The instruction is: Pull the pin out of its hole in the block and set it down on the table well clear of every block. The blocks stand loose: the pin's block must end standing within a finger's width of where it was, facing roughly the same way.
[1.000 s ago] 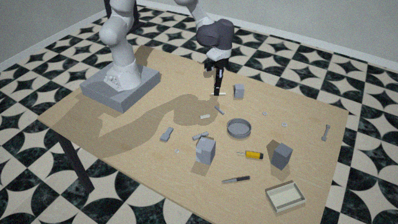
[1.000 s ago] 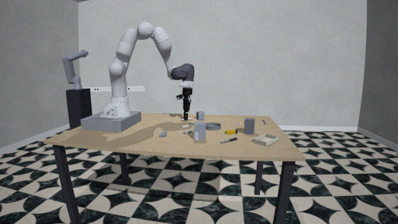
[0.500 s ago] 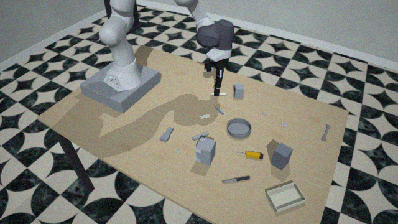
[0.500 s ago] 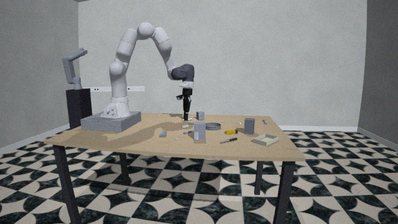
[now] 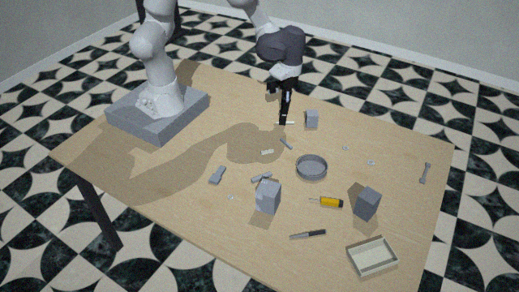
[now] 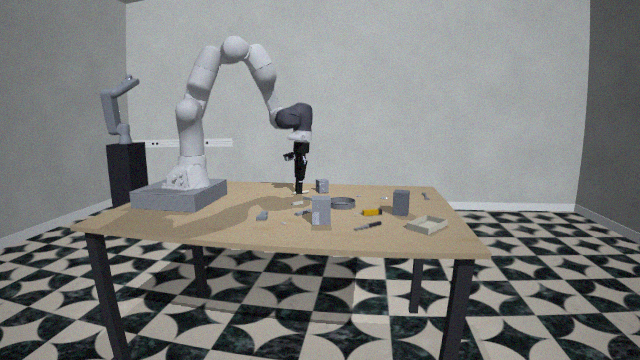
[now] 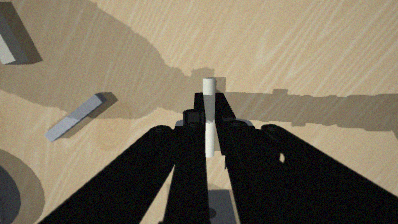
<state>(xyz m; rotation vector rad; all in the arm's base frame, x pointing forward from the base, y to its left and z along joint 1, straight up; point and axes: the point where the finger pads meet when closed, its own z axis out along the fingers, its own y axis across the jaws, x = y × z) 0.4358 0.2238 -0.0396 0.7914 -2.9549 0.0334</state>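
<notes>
Now: hand 1 cm short of the cream pin and 3 cm above it. From my hand the other things lie so: round grey dish (22 cm ahead, 19 cm to the right, 3 cm below); short grey bar (7 cm ahead, 11 cm to the right, 3 cm below); small grey block (10 cm ahead, 6 cm to the left, 1 cm below).
</notes>
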